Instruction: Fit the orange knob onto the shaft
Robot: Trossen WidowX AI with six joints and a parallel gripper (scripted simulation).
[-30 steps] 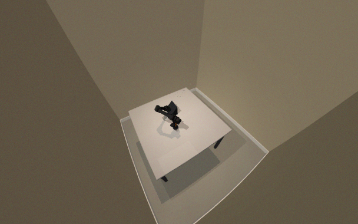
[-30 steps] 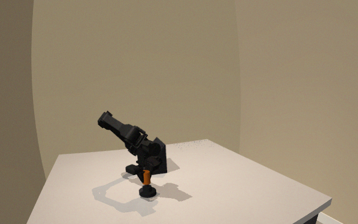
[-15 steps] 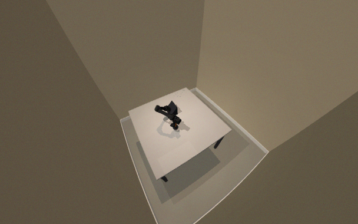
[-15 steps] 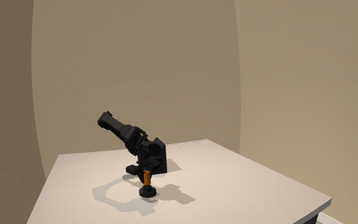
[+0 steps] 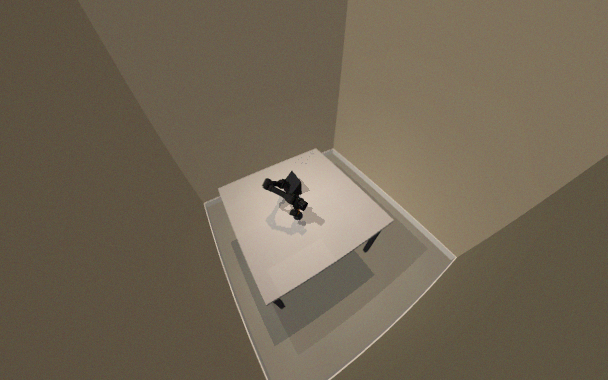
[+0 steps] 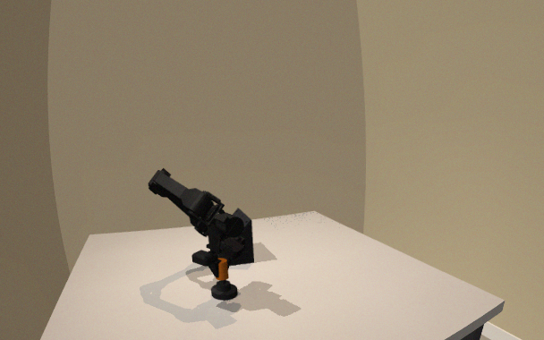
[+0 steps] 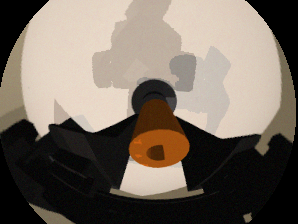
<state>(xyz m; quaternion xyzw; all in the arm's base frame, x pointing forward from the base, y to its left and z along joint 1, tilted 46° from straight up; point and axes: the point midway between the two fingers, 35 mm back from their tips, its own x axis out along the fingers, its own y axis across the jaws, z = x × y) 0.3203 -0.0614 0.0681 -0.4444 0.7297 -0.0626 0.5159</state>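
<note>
Now: gripper tip 20 mm below the orange knob. The rest, counted from my gripper tip: dark round pedestal 40 mm below.
</note>
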